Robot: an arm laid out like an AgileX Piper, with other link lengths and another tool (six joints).
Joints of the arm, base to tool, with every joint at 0 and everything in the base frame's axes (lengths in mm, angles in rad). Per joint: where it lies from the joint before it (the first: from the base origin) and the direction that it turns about. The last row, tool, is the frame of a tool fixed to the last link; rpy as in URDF.
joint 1: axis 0 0 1 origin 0.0 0.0 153.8
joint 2: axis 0 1 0 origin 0.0 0.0 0.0
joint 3: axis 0 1 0 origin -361.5 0.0 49.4
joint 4: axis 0.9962 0 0.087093 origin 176.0 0.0 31.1
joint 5: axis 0 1 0 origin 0.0 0.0 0.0
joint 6: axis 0.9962 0 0.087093 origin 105.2 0.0 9.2
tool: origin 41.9 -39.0 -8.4 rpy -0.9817 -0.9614 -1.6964
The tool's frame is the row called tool.
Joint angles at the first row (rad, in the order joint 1, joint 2, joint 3, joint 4, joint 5, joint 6):
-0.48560, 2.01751, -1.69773, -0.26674, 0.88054, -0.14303
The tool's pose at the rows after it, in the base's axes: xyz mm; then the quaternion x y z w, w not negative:
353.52 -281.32 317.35 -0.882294 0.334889 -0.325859 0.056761
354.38 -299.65 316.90 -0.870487 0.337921 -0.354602 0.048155
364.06 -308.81 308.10 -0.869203 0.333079 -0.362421 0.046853
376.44 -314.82 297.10 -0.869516 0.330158 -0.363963 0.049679
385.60 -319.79 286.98 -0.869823 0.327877 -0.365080 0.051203
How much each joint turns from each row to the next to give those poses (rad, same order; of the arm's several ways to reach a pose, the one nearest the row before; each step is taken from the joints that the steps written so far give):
-0.02668, 0.00001, -0.00001, -0.03393, -0.04796, 0.02651
-0.03614, 0.01632, -0.00744, -0.01164, -0.07058, 0.01140
-0.00767, 0.03723, -0.02339, -0.00259, -0.03393, -0.00344
0.00106, 0.04511, -0.04002, 0.00688, -0.00982, -0.00622
-0.00001, 0.03614, -0.02646, 0.00212, -0.01316, -0.00237

